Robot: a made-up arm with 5 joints. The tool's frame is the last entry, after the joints.
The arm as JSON. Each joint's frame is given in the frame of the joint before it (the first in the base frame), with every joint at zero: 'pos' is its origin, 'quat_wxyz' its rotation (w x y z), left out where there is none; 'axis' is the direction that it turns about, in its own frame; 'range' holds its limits. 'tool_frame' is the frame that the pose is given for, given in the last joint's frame.
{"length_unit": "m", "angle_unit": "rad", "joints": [
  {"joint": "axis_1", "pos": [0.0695, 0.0, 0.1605], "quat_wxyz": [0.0, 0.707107, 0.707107, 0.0], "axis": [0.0, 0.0, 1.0], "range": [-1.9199, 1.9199]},
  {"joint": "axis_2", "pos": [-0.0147, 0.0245, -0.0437], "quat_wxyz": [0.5, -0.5, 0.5, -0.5], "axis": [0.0, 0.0, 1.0], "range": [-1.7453, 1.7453]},
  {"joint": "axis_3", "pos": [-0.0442, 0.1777, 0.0], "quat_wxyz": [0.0, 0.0, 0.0, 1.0], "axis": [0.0, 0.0, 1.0], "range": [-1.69, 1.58]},
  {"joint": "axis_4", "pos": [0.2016, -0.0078, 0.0], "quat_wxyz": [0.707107, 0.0, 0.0, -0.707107], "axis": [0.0, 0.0, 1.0], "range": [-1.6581, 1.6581]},
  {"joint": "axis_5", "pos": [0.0, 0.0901, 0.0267], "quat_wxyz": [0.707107, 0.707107, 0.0, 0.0], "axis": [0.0, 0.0, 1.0], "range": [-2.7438, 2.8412]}
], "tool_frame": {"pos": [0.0, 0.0, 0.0], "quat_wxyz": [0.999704, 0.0, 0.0, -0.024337]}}
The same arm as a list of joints. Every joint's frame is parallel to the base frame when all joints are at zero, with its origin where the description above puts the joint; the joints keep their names.
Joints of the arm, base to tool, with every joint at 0 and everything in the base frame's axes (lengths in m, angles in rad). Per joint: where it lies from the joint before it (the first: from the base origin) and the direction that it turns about. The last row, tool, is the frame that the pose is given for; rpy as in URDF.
axis_1: offset 0.0695 0 0.1605 axis 0 0 -1
axis_2: offset 0.0245 -0.0147 0.0437 axis 0 1 0
axis_3: offset 0.0442 0 0.1777 axis 0 1 0
axis_4: offset 0.2016 0 0.0078 axis 0 1 0
axis_5: offset 0.0901 0.0267 0 axis -1 0 0
tool: offset 0 0 0 rpy 1.5708 -1.5221 -1.5708
Joint limits (rad, base to tool): -1.9199..1.9199 -1.7453..1.7453 -1.69..1.58 -1.6581..1.6581 -2.7438..2.8412

